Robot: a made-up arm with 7 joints.
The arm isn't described. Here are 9 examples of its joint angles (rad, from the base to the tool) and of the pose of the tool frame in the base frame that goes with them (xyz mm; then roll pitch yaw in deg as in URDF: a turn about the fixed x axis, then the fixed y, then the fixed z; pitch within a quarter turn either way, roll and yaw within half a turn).
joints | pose
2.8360 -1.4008 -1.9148 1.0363 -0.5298 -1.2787 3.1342 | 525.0 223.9 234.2 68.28 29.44 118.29
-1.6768 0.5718 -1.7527 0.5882 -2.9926 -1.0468 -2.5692 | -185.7 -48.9 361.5 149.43 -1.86 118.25
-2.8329 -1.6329 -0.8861 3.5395 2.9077 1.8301 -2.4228 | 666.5 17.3 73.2 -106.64 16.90 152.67
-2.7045 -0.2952 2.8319 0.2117 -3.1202 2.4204 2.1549 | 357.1 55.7 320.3 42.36 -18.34 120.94
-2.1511 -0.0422 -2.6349 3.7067 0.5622 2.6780 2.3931 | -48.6 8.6 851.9 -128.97 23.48 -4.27
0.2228 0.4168 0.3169 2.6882 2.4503 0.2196 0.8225 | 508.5 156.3 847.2 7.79 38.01 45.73
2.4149 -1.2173 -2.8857 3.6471 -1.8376 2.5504 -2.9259 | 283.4 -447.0 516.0 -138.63 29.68 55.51
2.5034 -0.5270 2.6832 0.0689 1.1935 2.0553 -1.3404 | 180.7 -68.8 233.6 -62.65 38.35 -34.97
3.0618 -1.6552 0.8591 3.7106 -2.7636 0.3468 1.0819 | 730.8 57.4 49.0 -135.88 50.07 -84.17
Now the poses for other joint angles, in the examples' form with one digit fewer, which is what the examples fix.
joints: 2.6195 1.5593 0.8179 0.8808 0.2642 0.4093 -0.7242
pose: -356 -175 -88 -104.8 10.4 -147.6
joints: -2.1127 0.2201 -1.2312 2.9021 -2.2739 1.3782 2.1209
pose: -132 -78 1028 -55.8 21.1 -37.2
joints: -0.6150 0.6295 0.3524 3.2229 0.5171 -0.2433 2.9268
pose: 265 -288 891 23.0 11.1 0.9
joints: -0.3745 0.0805 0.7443 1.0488 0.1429 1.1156 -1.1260
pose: 417 158 417 -168.8 -5.7 81.2
